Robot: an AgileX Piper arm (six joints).
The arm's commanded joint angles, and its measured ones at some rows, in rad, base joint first. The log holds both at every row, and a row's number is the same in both.
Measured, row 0:
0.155, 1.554, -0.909, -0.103, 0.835, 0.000
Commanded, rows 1 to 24:
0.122, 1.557, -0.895, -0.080, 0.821, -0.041
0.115, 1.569, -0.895, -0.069, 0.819, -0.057
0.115, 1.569, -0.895, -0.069, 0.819, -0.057
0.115, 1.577, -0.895, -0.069, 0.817, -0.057
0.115, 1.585, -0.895, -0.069, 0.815, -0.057
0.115, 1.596, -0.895, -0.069, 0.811, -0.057
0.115, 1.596, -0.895, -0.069, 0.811, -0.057
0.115, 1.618, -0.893, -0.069, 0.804, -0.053
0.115, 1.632, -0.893, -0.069, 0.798, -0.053
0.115, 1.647, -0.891, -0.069, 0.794, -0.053
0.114, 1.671, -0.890, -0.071, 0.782, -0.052
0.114, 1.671, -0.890, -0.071, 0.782, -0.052
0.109, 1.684, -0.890, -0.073, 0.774, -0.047
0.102, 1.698, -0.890, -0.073, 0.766, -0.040
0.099, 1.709, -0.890, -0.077, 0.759, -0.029
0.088, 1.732, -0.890, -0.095, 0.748, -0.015
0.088, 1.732, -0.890, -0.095, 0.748, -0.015
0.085, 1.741, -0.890, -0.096, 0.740, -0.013
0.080, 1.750, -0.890, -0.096, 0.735, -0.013
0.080, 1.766, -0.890, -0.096, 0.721, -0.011
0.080, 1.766, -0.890, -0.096, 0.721, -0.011
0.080, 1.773, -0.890, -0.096, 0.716, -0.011
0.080, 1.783, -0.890, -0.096, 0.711, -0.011
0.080, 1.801, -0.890, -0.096, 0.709, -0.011
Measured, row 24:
0.085, 1.777, -0.894, -0.094, 0.716, -0.019
